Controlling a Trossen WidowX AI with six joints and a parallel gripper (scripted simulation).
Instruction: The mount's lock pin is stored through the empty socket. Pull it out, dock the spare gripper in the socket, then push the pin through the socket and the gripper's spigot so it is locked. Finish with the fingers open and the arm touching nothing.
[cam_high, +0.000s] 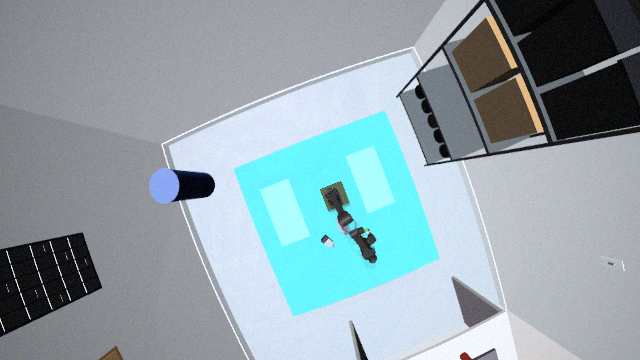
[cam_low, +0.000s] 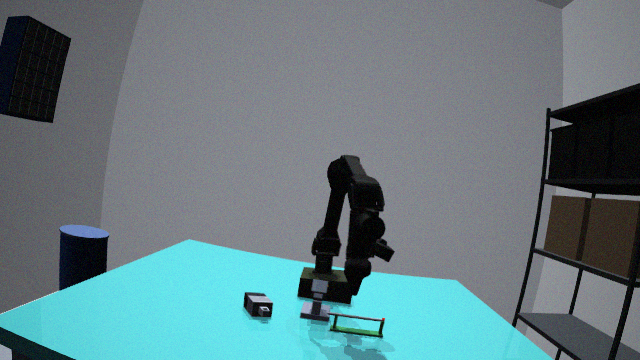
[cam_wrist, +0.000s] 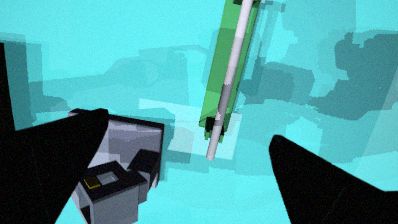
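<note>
Right now my gripper tip is 240 mm to the left of the spare gripper, 100 mm above it and 20 mm short of it. Round my gripper tip: green stand: 90 mm below, 30 mm to the left, 20 mm ahead; grey mount: 90 mm to the right, 70 mm behind, 60 mm below.
</note>
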